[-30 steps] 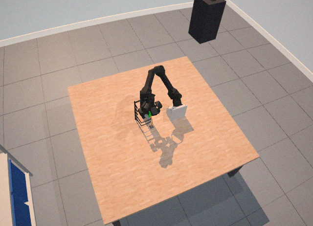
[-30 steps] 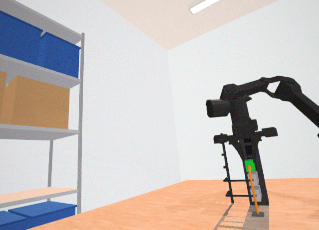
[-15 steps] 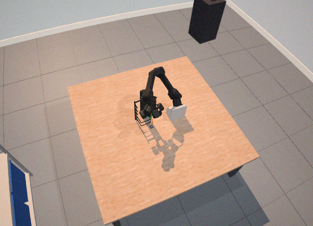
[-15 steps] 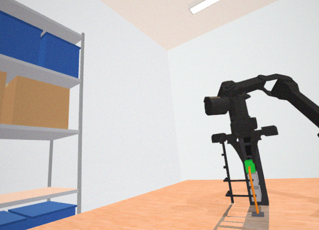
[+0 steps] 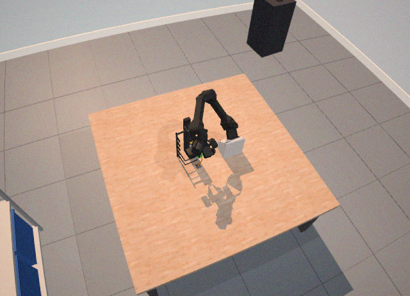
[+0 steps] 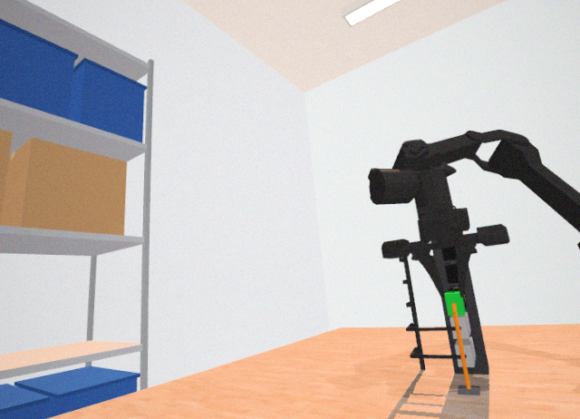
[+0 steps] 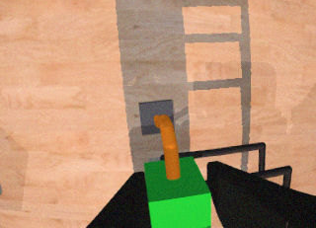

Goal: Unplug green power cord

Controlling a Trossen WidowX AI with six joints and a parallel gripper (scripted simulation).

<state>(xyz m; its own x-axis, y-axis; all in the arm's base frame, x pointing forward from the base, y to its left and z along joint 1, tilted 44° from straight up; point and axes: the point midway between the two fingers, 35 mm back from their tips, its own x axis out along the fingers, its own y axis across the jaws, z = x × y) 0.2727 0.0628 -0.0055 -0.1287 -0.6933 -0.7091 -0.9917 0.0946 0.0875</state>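
Right now my gripper tip is 5 cm to the left of the green plug. From my gripper tip the other things lie so: anchor: 2 cm to the right, 14 cm below.
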